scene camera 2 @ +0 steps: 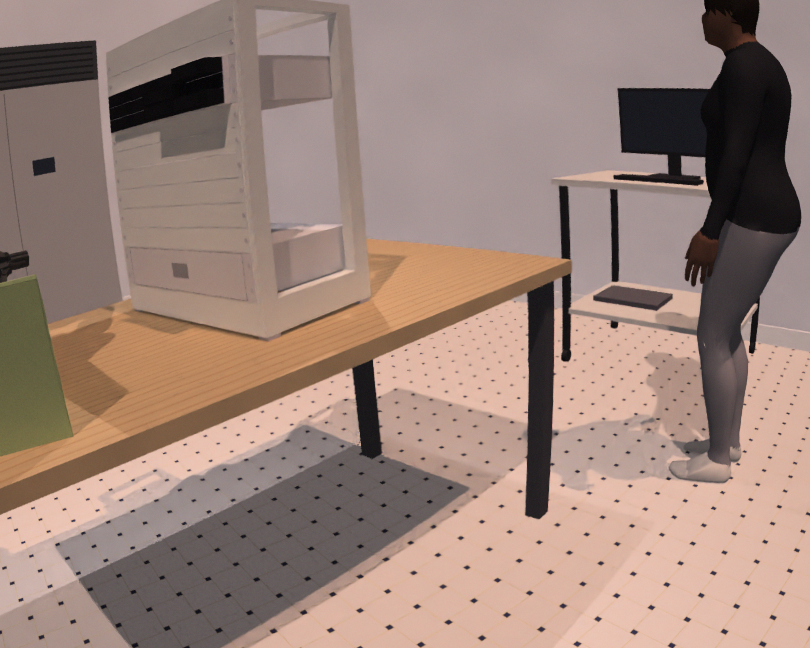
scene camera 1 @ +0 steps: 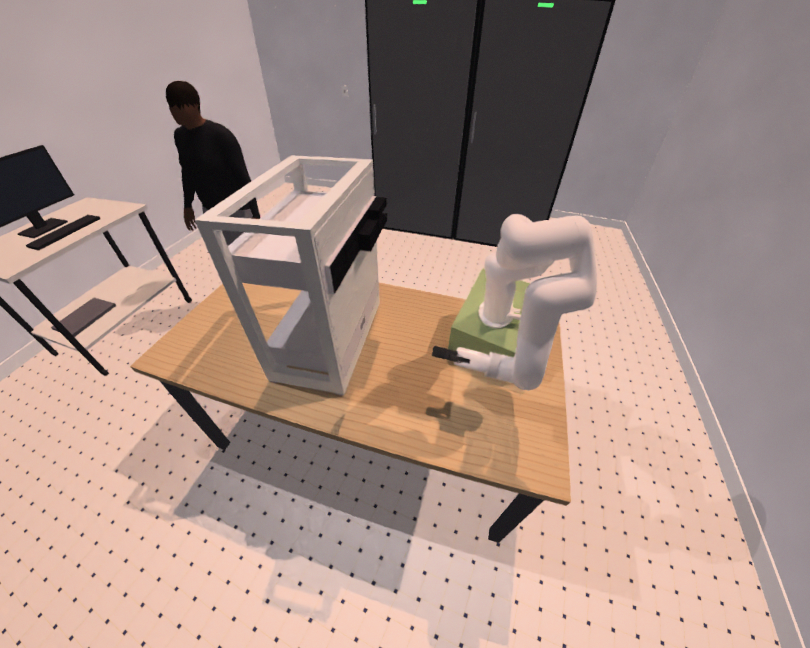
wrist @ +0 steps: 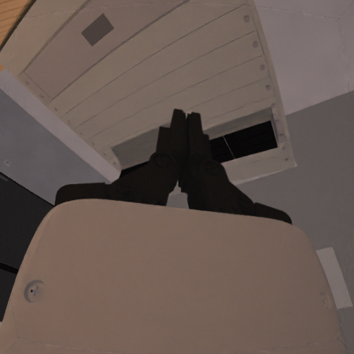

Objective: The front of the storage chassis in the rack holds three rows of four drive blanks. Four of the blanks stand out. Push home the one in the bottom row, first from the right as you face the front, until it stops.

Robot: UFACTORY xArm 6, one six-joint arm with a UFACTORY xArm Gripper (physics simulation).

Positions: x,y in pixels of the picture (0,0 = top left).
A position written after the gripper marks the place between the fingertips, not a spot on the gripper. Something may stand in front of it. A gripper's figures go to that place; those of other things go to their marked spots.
The gripper (scene camera 1: pixel 432 350): 0.99 m from the lens. A rack (scene camera 1: pixel 323 243) is 0.79 m from the lens.
